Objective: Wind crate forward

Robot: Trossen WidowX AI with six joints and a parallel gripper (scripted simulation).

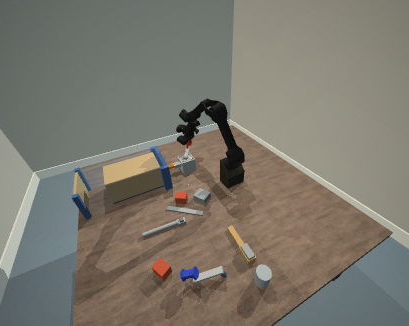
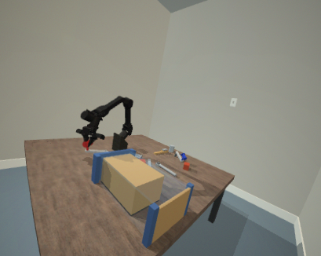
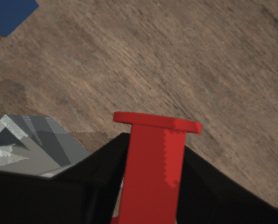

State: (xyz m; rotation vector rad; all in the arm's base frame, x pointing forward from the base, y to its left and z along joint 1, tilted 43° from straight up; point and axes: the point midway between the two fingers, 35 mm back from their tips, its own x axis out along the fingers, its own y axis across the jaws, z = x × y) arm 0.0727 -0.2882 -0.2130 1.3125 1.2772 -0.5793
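Right now the red-gripped winch handle is 40 mm to the left of my gripper tip, 30 mm below it and 20 mm ahead of it. The rest, counted from my gripper tip: blue frame (210 mm ahead, 70 mm to the left, 20 mm below); then red handle knob (10 mm to the left, 10 mm behind); then grey winch (100 mm below, 90 mm to the left, 40 mm ahead).
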